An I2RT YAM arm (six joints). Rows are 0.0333 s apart.
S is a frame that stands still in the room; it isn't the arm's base.
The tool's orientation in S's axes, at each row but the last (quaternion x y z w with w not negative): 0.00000 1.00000 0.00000 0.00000; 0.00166 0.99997 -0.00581 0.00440; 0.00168 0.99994 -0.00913 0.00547; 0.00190 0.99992 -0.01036 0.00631; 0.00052 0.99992 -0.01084 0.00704; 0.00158 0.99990 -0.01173 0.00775; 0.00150 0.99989 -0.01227 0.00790; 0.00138 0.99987 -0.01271 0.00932
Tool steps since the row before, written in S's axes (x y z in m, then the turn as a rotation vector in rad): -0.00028 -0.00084 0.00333 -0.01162 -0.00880 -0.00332; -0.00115 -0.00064 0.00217 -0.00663 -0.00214 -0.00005; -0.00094 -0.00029 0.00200 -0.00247 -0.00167 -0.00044; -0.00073 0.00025 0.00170 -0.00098 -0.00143 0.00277; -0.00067 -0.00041 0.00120 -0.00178 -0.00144 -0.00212; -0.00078 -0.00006 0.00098 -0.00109 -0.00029 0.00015; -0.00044 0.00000 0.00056 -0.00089 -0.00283 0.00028; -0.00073 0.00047 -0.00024 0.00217 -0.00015 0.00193
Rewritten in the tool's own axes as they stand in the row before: 0.00028 -0.00084 -0.00333 0.01162 -0.00880 0.00332; 0.00113 -0.00067 -0.00217 0.00662 -0.00216 0.00002; 0.00092 -0.00033 -0.00200 0.00247 -0.00167 0.00044; 0.00071 0.00021 -0.00171 0.00094 -0.00149 -0.00275; 0.00065 -0.00044 -0.00120 0.00181 -0.00140 0.00213; 0.00076 -0.00009 -0.00099 0.00109 -0.00030 -0.00016; 0.00043 -0.00002 -0.00057 0.00088 -0.00284 -0.00022; 0.00074 0.00047 0.00021 -0.00221 -0.00019 -0.00188
